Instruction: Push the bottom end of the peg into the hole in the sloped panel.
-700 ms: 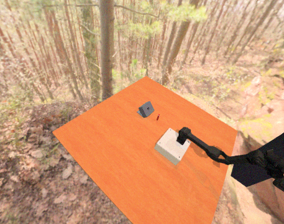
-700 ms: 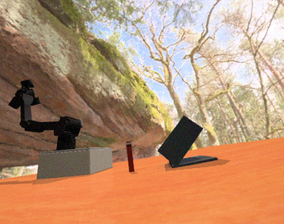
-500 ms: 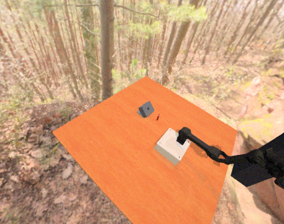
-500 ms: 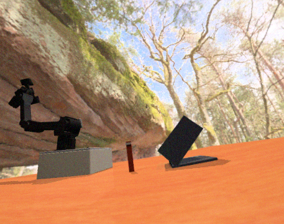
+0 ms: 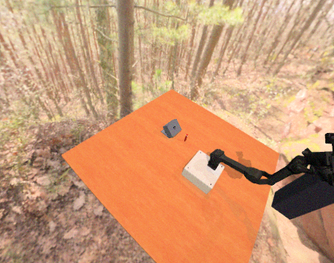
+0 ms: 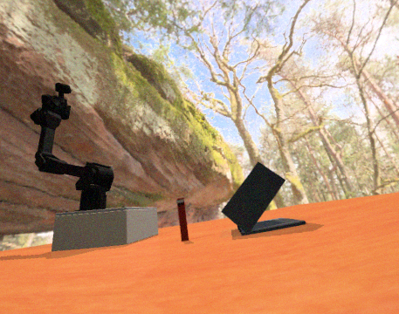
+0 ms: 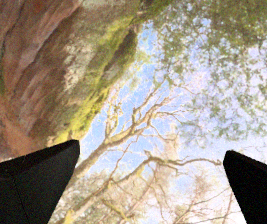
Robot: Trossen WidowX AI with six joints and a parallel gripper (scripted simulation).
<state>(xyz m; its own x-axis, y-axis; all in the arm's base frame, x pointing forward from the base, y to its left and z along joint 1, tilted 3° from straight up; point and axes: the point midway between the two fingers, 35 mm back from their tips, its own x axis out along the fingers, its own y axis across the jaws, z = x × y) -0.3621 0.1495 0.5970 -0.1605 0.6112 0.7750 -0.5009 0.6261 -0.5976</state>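
My gripper tip is 680 mm above the red square-sided peg, 640 mm short of it and 260 mm to the left of it. From my gripper tip the other things lie so: flat foot plate 790 mm ahead, 730 mm below, 250 mm to the right; sloped panel 780 mm ahead, 680 mm below, 250 mm to the right.
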